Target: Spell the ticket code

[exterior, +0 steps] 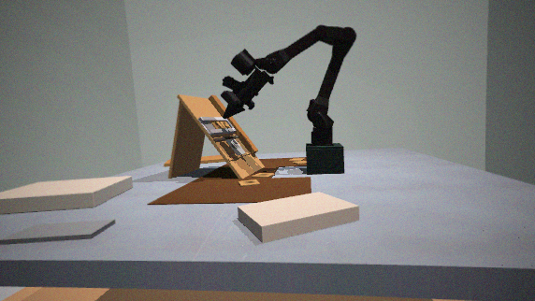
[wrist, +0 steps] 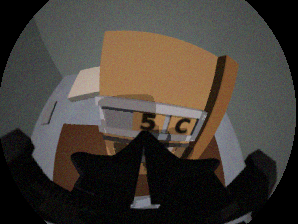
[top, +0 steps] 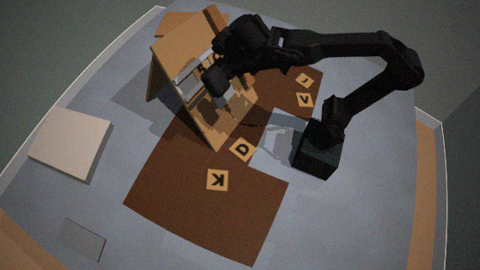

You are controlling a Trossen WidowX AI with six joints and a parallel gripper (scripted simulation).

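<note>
The white ticket lies 100 mm below my gripper tip, 30 mm to the right of it and 30 mm behind it. Round my gripper tip: thin grey plate (500 mm to the left, 240 mm ahead, 200 mm below); brown mat (200 mm below, 140 mm behind, 10 mm to the left); beige block (420 mm ahead, 230 mm to the left, 190 mm below).
</note>
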